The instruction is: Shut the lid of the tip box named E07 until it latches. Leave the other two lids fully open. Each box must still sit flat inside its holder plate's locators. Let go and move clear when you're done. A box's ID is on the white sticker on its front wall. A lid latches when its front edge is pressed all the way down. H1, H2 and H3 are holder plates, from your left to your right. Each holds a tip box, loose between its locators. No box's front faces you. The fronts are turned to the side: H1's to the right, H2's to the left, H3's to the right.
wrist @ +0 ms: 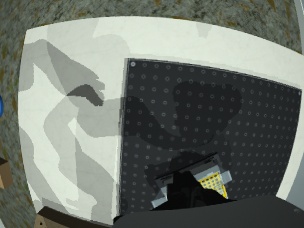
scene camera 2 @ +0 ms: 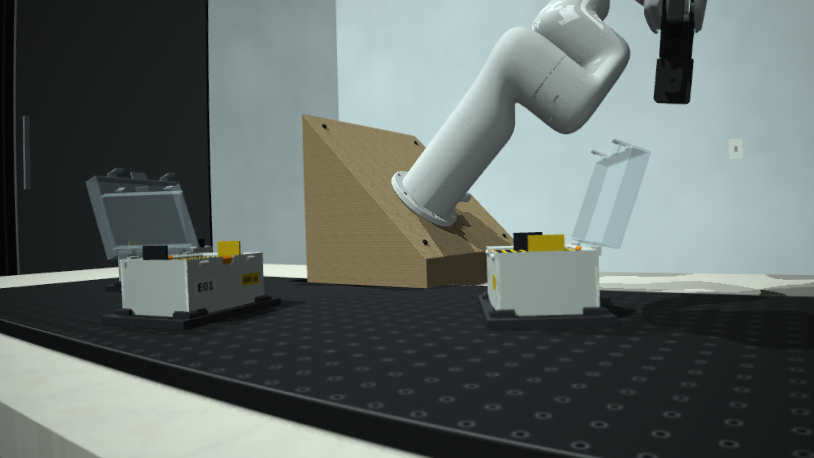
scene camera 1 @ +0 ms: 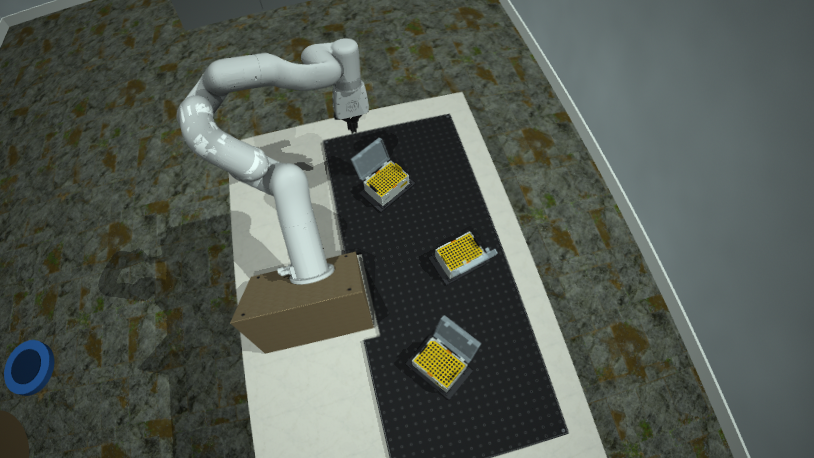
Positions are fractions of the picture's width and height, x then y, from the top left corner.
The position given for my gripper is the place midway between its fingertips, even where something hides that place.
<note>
In view: my gripper (scene camera 2: 0.82,0.23) and a tip box (scene camera 2: 0.18,0.46).
My gripper is seen too in the wrist view (wrist: 0.59,0.81). The wrist view does not show the tip box: it is out of frame.
</note>
